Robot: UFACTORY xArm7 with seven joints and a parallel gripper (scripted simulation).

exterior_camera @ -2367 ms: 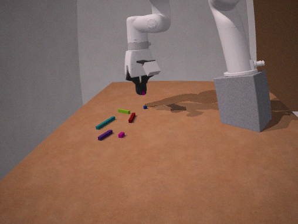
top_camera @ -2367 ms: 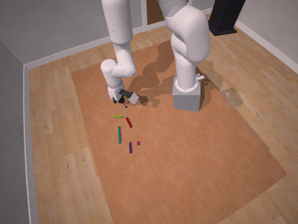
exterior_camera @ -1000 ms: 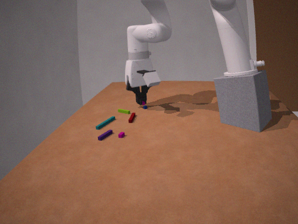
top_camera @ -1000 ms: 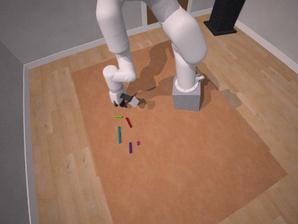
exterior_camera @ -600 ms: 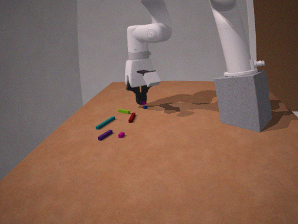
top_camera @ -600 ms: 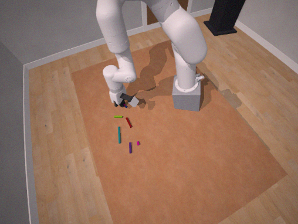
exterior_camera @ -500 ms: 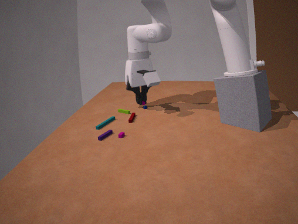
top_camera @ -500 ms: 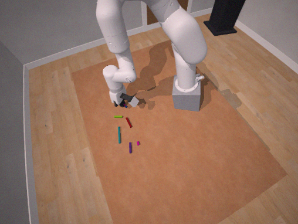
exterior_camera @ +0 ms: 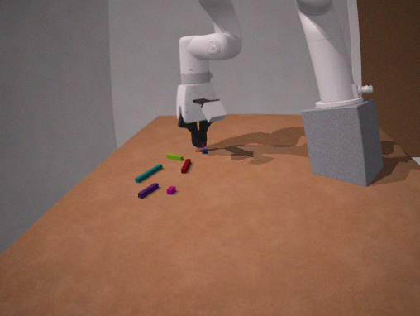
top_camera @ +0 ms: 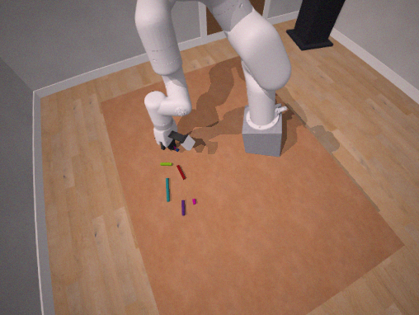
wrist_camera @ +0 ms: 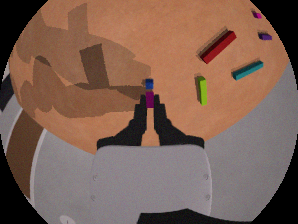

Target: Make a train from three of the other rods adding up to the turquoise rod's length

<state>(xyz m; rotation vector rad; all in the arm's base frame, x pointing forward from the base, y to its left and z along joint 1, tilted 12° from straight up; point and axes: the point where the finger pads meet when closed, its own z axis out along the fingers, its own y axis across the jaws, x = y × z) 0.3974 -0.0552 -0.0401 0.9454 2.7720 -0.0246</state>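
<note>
Now: the blue rod 2 cm behind my hand, 2 cm to the left of it and 3 cm below it. The rest, counted from my hand: lime rod: 4 cm ahead, 7 cm to the left, 3 cm below; turquoise rod: 5 cm ahead, 19 cm to the left, 3 cm below; red rod: 2 cm behind, 13 cm to the left, 3 cm below.
</note>
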